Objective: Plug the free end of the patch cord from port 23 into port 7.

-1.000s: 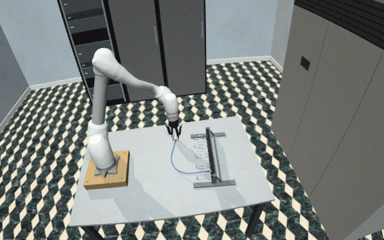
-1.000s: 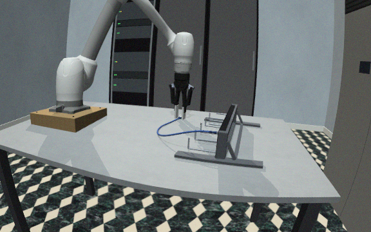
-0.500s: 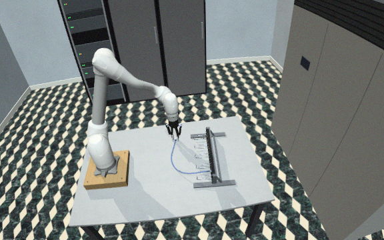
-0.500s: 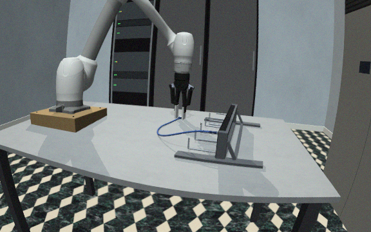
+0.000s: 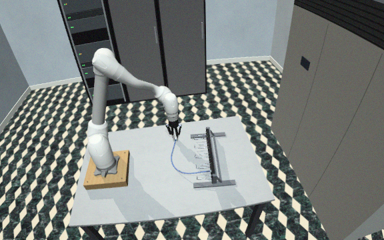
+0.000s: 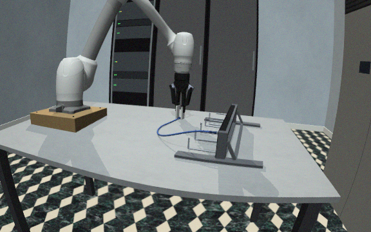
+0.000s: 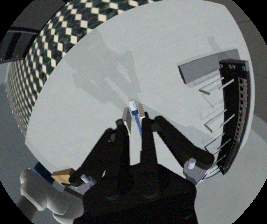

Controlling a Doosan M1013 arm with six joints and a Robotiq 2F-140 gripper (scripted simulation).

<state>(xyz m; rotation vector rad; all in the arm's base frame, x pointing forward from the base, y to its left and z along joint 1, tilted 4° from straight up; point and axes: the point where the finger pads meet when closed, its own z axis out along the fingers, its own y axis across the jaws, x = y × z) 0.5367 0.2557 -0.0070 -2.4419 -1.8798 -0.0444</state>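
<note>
Now: the plug 3 cm below my hand and 1 cm to the left of it.
</note>
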